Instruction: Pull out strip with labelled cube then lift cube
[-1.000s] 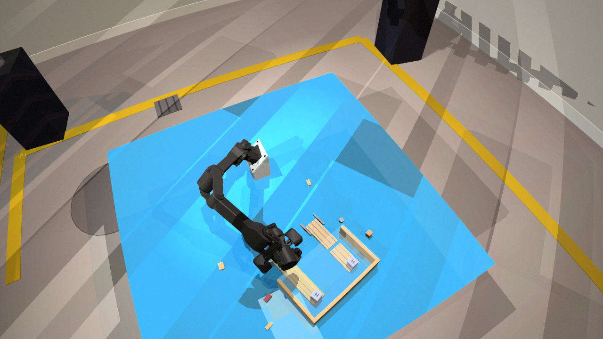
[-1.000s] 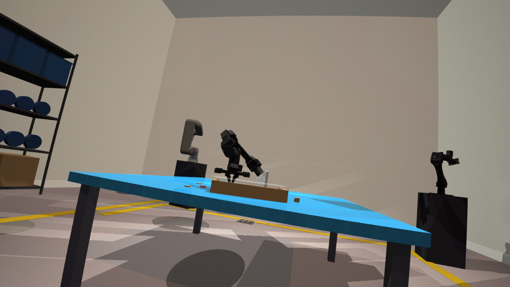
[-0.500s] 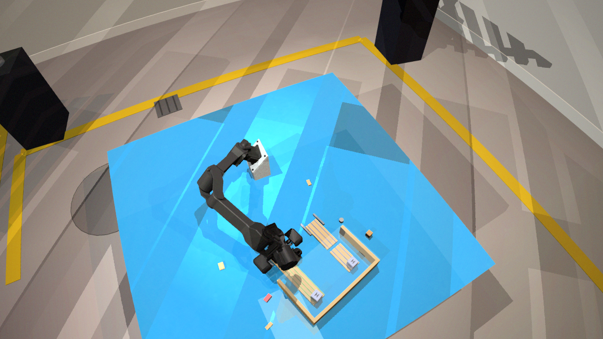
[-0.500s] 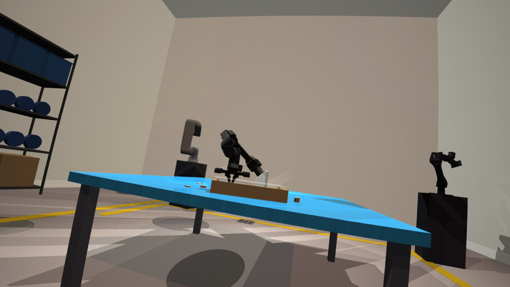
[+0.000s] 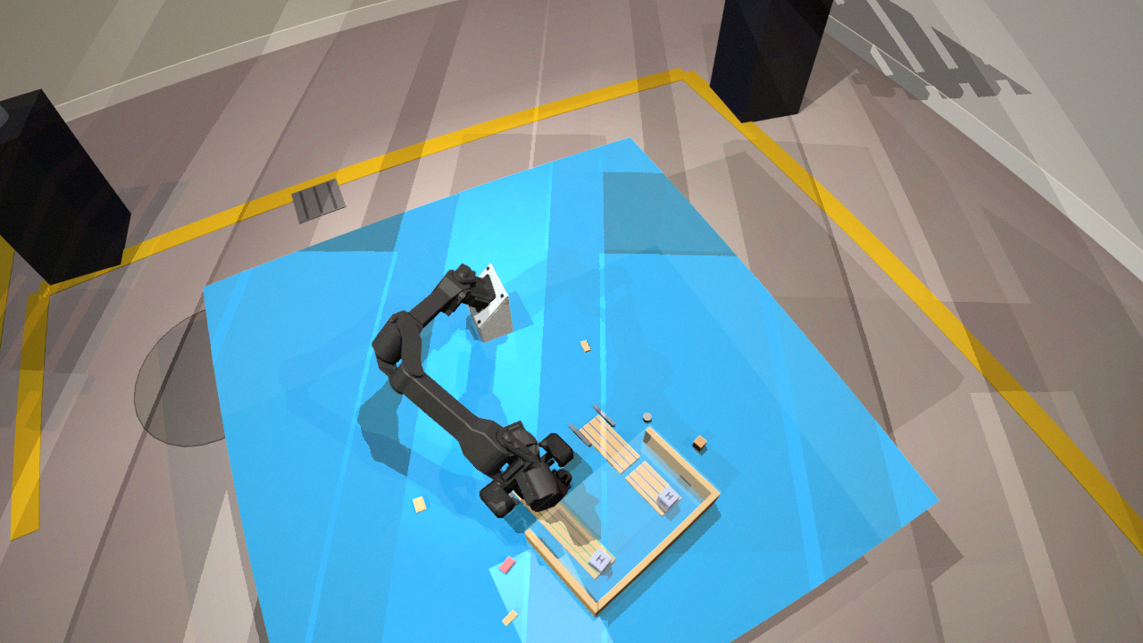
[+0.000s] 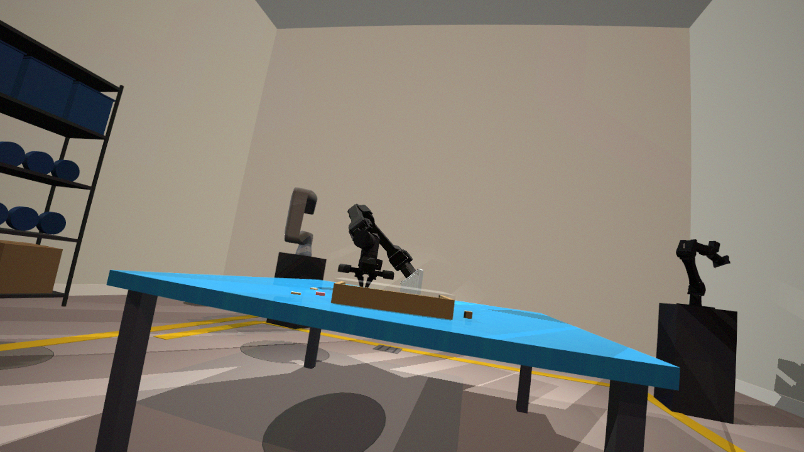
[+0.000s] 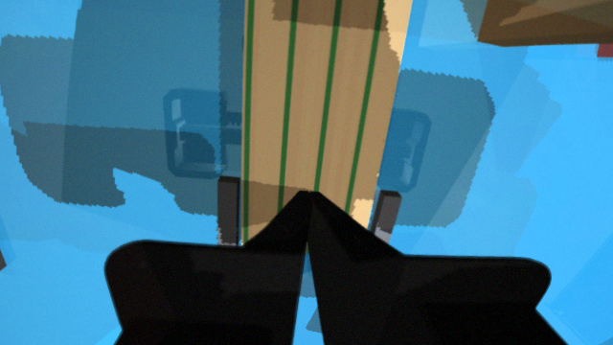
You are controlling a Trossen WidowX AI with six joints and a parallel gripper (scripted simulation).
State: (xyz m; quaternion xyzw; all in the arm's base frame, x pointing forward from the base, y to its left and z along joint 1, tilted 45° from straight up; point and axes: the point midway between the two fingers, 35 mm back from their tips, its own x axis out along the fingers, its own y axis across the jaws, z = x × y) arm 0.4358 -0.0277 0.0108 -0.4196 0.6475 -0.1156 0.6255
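My gripper tip is now 8 cm short of the strip and 4 cm to the right of it. Round my gripper tip: brown cube (36 cm to the left, 2 cm ahead); then red piece (13 cm ahead, 8 cm to the right).
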